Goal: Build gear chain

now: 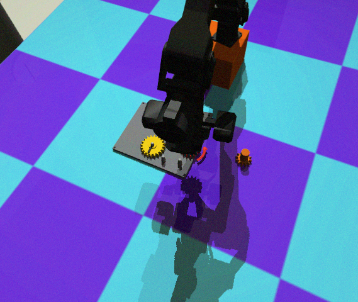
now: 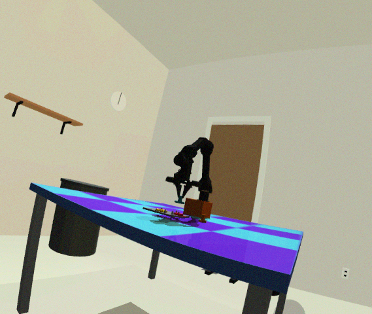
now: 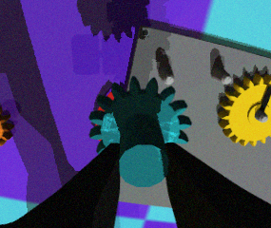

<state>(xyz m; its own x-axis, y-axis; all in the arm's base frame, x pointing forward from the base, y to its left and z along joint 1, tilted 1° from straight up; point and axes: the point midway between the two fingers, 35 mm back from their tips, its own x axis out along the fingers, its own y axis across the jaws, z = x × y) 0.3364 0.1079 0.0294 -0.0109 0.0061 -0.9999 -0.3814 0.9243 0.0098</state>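
Now: gripper tip 80 mm past the small orange gear, 110 mm to the right of it and 90 mm above it. Round my gripper tip: yellow gear 20 mm ahead, 100 mm to the right, 80 mm below; teal gear 10 mm below; red arrow 30 mm behind, 20 mm to the left, 90 mm below.
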